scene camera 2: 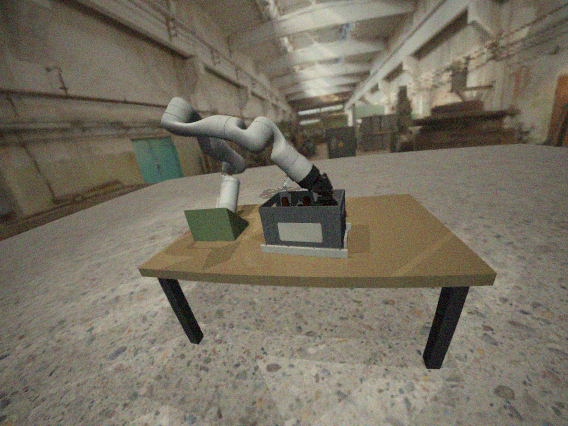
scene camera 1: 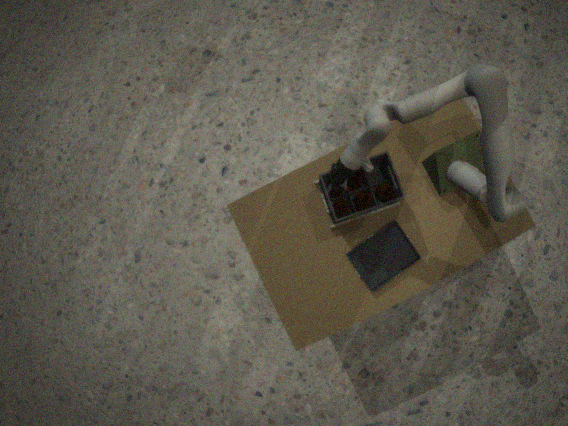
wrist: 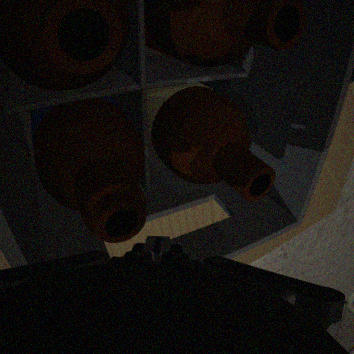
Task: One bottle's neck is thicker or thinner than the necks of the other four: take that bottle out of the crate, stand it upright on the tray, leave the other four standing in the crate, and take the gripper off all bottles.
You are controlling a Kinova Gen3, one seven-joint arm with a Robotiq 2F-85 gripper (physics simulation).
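Frame: origin at the arm's base, x ahead, y left, z up, level; centimetres.
Seen in the pictures: gripper, between the fingertips: (scene camera 2: 338,203) (scene camera 1: 329,192) (wrist: 157,251); arm's base, origin of its link: (scene camera 2: 226,217) (scene camera 1: 453,170).
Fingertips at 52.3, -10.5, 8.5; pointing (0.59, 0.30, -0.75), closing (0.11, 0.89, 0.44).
Pixels of each thing's middle, then the offset from my fingertips to it, as dx, dy, dz. "spot": a spot on its surface instead. Level surfaces: height alone.
- dark grey crate, middle of its body: (wrist: 137,15) (scene camera 2: 306,220) (scene camera 1: 359,189) -12.1, +2.9, -7.1
- bottle, middle of its body: (wrist: 197,133) (scene camera 1: 341,208) -2.6, +7.1, -7.3
- slim neck, a spot on its surface: (wrist: 246,173) spot: -3.6, +6.2, +0.0
- wider mouth, middle of its body: (wrist: 121,223) -3.8, -1.8, +0.4
- dark tray, a spot on its surface: (scene camera 1: 383,255) spot: -12.1, +31.4, -15.4
- wooden table, height of its surface: dz -15.9
A dark grey crate (scene camera 1: 367,212) (scene camera 2: 303,215) (wrist: 142,70) stands on the table with several brown bottles upright in its cells. In the wrist view, one bottle (wrist: 200,137) has a slim neck (wrist: 246,173). The bottle to its left (wrist: 88,151) has a wider mouth (wrist: 119,215). Two more bottles (wrist: 81,35) (wrist: 211,31) stand in the cells behind. My gripper (wrist: 157,251) (scene camera 1: 336,173) (scene camera 2: 328,194) is shut and empty. It is tilted over the crate's end, just beside the wide mouth and over a cell that shows bare wood. The dark tray (scene camera 1: 383,255) lies flat beside the crate with nothing on it.
The wooden table (scene camera 1: 293,256) (scene camera 2: 399,247) carries a green wedge block (scene camera 1: 451,167) (scene camera 2: 213,223) near the arm's base. The table edge and the concrete floor (wrist: 316,239) lie close beyond the crate's end.
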